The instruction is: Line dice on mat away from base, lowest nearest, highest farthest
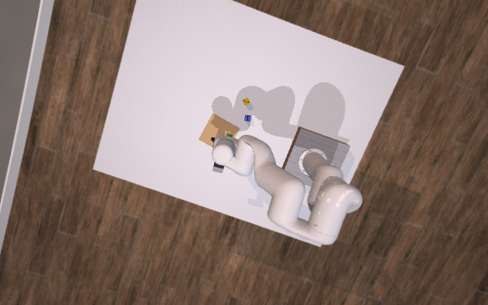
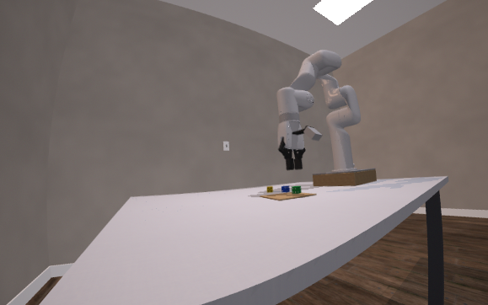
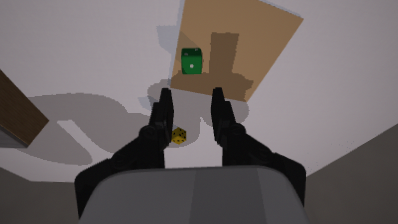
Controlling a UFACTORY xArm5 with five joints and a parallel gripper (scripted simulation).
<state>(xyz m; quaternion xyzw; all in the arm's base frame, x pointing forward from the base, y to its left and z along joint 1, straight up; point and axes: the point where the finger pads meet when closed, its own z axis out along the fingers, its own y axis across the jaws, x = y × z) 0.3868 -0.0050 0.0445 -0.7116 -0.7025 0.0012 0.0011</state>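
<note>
Right now the yellow die is 180 mm to the right of my hand, 100 mm below it and 30 mm behind it. From my hand the other things lie so: tan mat: 110 mm below, 50 mm ahead; then blue die: 110 mm to the right, 100 mm below, 60 mm behind; then green die: 90 mm below.
</note>
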